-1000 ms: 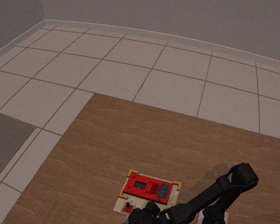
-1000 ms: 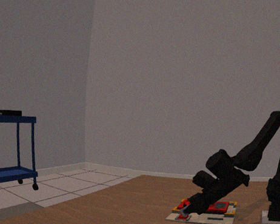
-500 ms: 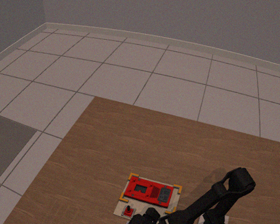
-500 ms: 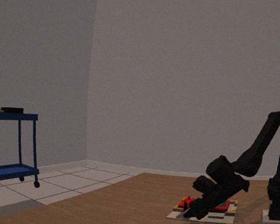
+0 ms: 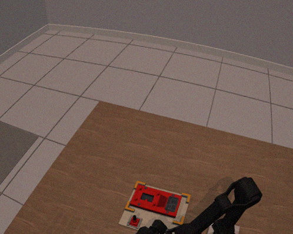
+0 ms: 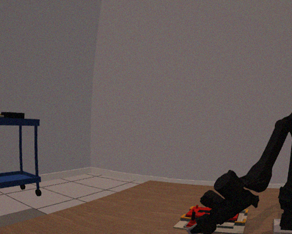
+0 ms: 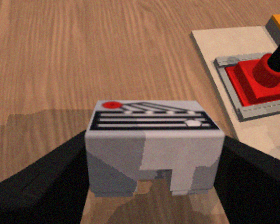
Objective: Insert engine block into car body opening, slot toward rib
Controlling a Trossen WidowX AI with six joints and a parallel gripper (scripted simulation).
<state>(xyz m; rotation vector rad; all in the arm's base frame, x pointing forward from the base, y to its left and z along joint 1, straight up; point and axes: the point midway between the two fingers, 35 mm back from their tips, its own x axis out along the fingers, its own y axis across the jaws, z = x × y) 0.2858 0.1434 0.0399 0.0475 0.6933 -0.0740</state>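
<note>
The engine block lies 10 mm behind my gripper tip.
</note>
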